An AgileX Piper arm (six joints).
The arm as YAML. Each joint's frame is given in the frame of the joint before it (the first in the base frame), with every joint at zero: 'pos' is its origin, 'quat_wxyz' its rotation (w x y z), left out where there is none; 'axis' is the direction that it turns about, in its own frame. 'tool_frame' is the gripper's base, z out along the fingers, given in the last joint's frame.
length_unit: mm
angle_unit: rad
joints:
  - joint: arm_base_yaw
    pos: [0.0, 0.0, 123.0]
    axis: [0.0, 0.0, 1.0]
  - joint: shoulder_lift
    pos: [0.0, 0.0, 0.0]
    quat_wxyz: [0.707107, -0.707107, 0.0, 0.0]
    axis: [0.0, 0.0, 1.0]
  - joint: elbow
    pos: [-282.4, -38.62, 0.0]
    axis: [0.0, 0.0, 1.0]
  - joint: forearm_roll
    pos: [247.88, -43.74, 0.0]
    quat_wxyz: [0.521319, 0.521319, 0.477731, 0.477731]
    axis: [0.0, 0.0, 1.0]
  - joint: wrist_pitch
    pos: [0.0, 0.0, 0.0]
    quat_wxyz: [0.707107, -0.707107, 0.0, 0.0]
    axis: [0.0, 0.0, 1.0]
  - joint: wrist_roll
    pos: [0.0, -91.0, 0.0]
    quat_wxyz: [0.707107, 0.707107, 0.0, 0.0]
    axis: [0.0, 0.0, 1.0]
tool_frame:
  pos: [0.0, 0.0, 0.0]
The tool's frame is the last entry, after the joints.
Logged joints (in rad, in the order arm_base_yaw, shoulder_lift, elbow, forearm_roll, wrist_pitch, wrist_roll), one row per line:
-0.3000, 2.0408, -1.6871, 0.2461, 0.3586, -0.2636
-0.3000, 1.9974, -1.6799, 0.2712, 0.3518, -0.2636
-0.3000, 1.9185, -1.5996, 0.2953, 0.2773, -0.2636
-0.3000, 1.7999, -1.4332, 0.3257, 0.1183, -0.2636
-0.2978, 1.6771, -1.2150, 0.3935, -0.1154, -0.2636
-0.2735, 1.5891, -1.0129, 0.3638, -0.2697, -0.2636
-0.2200, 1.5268, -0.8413, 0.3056, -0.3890, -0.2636
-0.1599, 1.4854, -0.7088, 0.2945, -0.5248, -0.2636
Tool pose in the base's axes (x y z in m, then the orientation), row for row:
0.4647, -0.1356, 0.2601, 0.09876, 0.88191, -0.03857, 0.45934
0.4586, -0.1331, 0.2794, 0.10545, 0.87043, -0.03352, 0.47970
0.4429, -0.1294, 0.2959, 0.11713, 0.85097, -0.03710, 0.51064
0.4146, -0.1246, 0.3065, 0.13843, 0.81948, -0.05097, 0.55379
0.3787, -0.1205, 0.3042, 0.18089, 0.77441, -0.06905, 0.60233
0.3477, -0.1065, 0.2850, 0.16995, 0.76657, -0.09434, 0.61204
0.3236, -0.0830, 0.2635, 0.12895, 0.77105, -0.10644, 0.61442
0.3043, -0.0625, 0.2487, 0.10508, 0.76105, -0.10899, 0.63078
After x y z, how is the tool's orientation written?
As a quaternion, x y z w.
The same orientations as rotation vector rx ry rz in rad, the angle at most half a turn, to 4 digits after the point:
0.2432, 2.1715, -0.0950
0.2573, 2.1239, -0.0818
0.2820, 2.0485, -0.0893
0.3271, 1.9366, -0.1205
0.4189, 1.7936, -0.1599
0.3920, 1.7684, -0.2176
0.2972, 1.7770, -0.2453
0.2406, 1.7423, -0.2495

